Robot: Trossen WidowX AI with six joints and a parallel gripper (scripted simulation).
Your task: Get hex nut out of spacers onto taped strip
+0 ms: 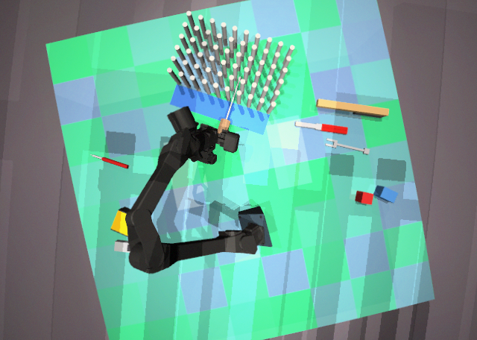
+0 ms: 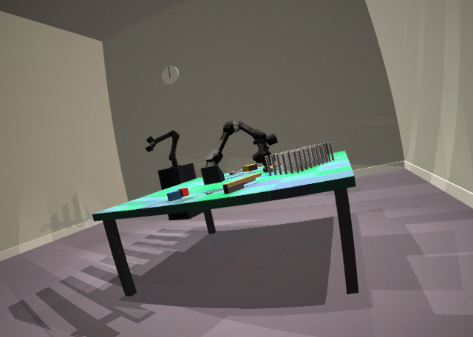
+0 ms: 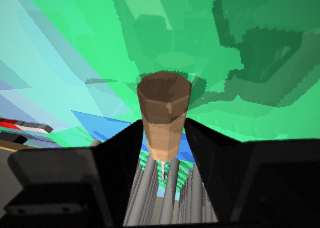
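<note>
My gripper tip is 9 cm short of the blue taped strip and 2 cm above it. Round my gripper tip: red screwdriver (46 cm to the left, 7 cm behind, 1 cm below); hex nut (20 cm ahead, 8 cm to the right, 2 cm below); wire hook tool (10 cm ahead, 4 cm to the right).
</note>
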